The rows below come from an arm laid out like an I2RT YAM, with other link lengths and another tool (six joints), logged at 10 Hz.
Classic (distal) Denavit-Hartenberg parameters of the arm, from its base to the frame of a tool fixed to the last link. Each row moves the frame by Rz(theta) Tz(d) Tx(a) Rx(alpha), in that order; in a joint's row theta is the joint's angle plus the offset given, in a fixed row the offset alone. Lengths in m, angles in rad.
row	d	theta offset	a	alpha
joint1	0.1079	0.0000	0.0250	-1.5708
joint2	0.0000	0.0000	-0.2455	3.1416
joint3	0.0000	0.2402	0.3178	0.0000
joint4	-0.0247	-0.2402	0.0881	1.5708
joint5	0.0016	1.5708	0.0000	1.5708
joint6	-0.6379	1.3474	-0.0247	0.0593
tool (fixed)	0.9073	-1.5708	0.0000	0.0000
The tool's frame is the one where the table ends.
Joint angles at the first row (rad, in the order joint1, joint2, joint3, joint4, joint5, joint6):
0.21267, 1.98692, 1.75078, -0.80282, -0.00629, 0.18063
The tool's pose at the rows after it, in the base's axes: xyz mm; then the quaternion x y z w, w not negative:
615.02 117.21 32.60 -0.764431 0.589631 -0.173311 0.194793
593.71 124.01 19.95 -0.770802 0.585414 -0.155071 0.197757
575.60 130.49 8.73 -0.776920 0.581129 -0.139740 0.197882
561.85 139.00 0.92 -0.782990 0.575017 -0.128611 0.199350
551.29 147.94 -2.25 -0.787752 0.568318 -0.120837 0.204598
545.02 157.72 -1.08 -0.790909 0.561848 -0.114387 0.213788
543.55 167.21 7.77 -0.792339 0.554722 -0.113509 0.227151
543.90 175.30 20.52 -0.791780 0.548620 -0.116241 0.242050
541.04 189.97 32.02 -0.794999 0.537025 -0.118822 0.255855
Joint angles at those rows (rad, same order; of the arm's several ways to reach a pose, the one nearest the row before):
0.21306, 1.91025, 1.63942, -0.77537, -0.04596, 0.17606
0.21686, 1.85225, 1.54324, -0.75702, -0.07840, 0.17337
0.22336, 1.81105, 1.47231, -0.74751, -0.10166, 0.17072
0.23479, 1.78093, 1.42043, -0.73796, -0.11884, 0.16841
0.24625, 1.75079, 1.37731, -0.72651, -0.13561, 0.16690
0.25615, 1.72751, 1.35137, -0.71698, -0.15546, 0.16727
0.26492, 1.70348, 1.34033, -0.70899, -0.17224, 0.16765
0.27257, 1.67639, 1.33343, -0.70057, -0.18482, 0.17072
0.29546, 1.64892, 1.32238, -0.68913, -0.19169, 0.17377

